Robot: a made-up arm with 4 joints.
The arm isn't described. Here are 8 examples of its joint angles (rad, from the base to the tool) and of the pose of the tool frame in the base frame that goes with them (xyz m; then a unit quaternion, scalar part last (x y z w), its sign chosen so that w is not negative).
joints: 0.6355 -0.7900 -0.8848 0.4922
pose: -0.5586 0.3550 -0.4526 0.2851 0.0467 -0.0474 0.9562
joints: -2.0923 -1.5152 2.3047 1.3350
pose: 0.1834 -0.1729 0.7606 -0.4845 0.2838 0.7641 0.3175
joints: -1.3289 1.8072 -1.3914 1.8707
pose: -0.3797 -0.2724 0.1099 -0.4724 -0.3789 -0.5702 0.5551
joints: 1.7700 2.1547 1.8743 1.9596
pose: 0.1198 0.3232 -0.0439 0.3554 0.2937 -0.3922 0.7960
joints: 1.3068 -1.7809 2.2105 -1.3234
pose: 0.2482 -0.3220 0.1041 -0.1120 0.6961 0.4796 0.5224
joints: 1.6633 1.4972 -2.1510 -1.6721
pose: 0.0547 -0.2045 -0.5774 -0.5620 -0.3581 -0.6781 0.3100
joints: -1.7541 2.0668 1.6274 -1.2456
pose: -0.3541 0.0870 1.0384 0.6738 0.5238 -0.3815 0.3550
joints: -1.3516 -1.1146 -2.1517 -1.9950
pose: -0.0997 0.5507 0.2861 0.5896 -0.6259 0.1360 0.4921
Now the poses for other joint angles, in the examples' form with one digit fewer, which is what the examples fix.
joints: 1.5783 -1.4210 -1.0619 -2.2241
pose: 0.469 0.448 0.189 0.453 0.481 -0.729 0.179
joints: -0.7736 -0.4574 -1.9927 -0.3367
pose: -0.145 0.256 0.698 -0.032 0.965 -0.214 0.148
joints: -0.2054 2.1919 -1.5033 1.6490
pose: 0.058 -0.128 -0.113 0.112 -0.629 -0.702 0.316
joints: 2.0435 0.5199 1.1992 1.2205
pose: 0.485 -0.102 0.360 0.639 0.731 -0.164 0.174
